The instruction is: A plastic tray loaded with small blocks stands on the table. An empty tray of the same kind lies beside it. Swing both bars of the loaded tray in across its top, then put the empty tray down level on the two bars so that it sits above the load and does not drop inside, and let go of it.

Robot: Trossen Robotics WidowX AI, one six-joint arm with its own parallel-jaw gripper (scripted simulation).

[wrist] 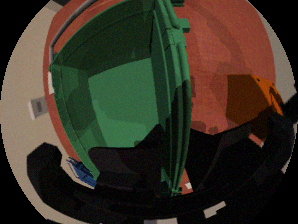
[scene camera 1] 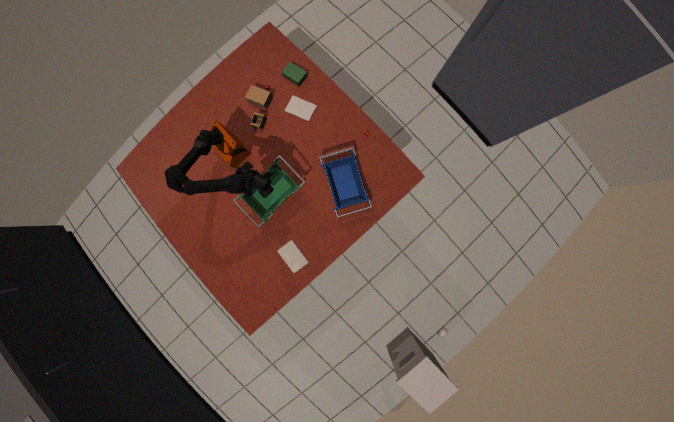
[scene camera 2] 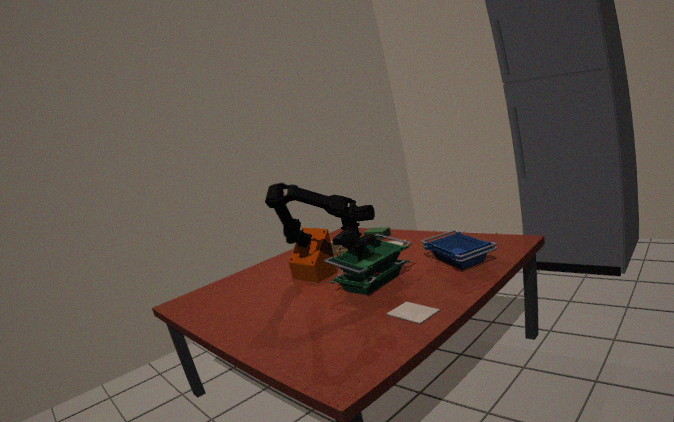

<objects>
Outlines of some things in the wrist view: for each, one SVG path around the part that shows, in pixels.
The gripper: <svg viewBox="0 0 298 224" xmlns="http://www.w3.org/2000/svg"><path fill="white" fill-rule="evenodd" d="M294 123L278 112L271 113L271 116L267 117L269 136L262 147L249 139L250 123L238 125L229 131L226 129L225 132L218 132L216 135L190 129L185 171L188 173L193 192L160 198L161 124L157 124L134 148L90 148L90 160L100 171L94 189L77 184L68 176L63 167L60 167L63 153L60 153L59 147L49 143L39 145L35 151L27 155L28 179L44 204L63 213L64 216L67 214L68 217L84 221L86 224L144 224L144 220L165 220L177 217L178 224L249 224L273 196L285 175L282 168L285 168L294 149ZM225 201L226 206L217 210L217 214L209 218L205 217L204 210Z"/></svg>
A green tray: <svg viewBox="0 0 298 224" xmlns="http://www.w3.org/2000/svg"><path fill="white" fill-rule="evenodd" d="M86 0L60 27L48 49L51 64L48 71L51 72L52 87L55 89L53 97L65 135L78 159L96 180L100 171L90 160L90 148L134 148L157 124L161 124L160 198L182 194L180 183L188 156L189 132L192 127L192 84L185 32L189 34L190 23L186 18L177 19L173 7L184 7L185 0L118 2L98 12L98 15L94 15L88 23L78 28L64 47L61 47L59 53L53 51L57 39L60 39L69 24L72 24L86 8L96 3L96 0Z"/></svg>
</objects>
